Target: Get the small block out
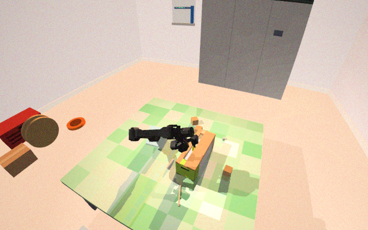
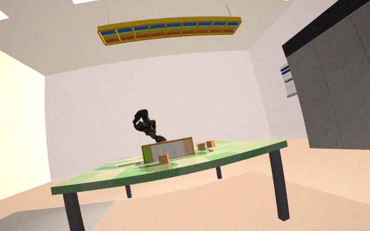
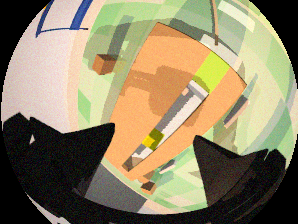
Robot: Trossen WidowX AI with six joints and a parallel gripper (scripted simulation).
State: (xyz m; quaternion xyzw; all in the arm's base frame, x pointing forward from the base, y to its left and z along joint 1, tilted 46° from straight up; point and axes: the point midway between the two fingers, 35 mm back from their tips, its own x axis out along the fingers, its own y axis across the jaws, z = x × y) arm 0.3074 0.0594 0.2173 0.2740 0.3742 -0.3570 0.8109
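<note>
The box lies 10 mm behind my gripper tip, 90 mm to the left of it and 120 mm below it. From my gripper tip the other things lie so: yellow block 100 mm to the left, 100 mm below; thin orange rod 40 mm ahead, 230 mm to the right, 180 mm below.
</note>
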